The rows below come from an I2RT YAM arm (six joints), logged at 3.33 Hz.
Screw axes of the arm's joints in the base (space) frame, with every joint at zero. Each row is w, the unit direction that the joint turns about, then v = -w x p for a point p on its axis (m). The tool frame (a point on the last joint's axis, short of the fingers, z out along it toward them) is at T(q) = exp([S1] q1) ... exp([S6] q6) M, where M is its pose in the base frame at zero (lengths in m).
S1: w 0 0 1 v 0 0 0
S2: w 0 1 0 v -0.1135 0 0.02
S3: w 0 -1 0 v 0.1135 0 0.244
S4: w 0 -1 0 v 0.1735 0 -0.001
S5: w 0 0 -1 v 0 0.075 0
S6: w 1 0 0 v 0 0.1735 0
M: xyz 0.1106 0 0.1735 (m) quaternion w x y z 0.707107 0 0.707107 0
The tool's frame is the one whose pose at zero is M.
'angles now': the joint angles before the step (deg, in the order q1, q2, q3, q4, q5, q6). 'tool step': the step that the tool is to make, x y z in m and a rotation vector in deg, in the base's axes. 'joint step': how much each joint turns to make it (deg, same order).
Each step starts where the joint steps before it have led.
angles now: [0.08 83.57 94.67 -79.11 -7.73 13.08]
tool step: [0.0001 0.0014 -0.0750 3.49 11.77 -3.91]
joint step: [0.00 -0.08 -16.55 5.43 -2.25 4.80]
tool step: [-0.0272 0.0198 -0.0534 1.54 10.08 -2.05]
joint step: [4.68 -2.56 -13.95 2.66 -1.18 7.01]
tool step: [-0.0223 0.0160 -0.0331 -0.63 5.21 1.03]
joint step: [4.75 -1.61 -8.89 2.77 -0.02 3.79]
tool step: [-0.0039 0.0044 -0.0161 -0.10 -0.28 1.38]
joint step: [1.37 0.02 -3.72 3.99 0.15 0.00]
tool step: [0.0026 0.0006 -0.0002 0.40 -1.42 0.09]
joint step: [0.01 -0.01 -0.05 1.49 -0.12 -0.09]
